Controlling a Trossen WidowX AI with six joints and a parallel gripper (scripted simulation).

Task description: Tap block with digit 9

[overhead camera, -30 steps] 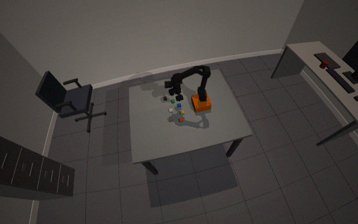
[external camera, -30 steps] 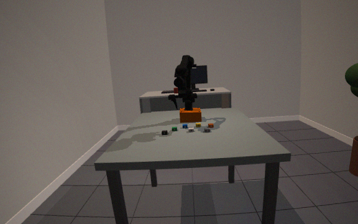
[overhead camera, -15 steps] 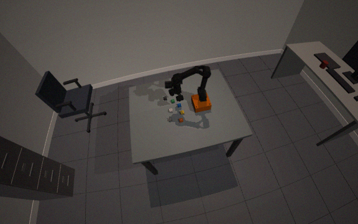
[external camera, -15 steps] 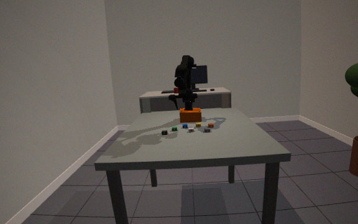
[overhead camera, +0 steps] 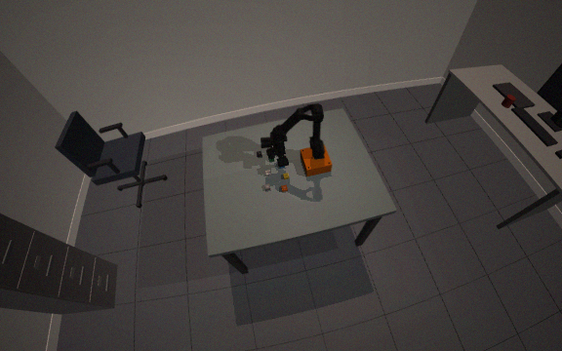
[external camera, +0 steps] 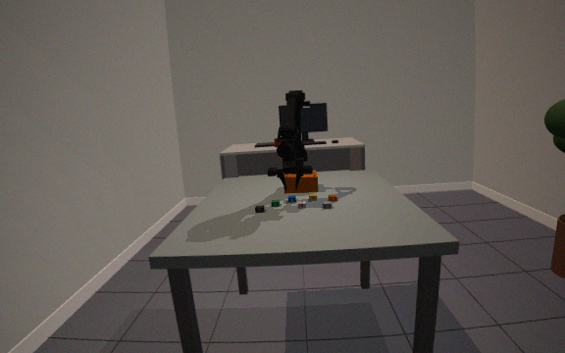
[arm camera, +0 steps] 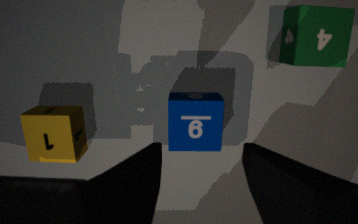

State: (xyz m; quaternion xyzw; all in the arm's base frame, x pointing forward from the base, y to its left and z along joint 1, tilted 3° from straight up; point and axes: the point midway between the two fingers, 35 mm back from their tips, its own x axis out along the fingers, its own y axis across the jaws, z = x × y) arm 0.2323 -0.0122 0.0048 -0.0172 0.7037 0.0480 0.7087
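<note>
Right now my gripper tip is 4 cm above the blue block. The rest, counted from my gripper tip: grey block (11 cm ahead, 15 cm to the left, 4 cm below); then orange block (1 cm ahead, 18 cm to the left, 4 cm below); then black block (14 cm ahead, 11 cm to the right, 4 cm below).
</note>
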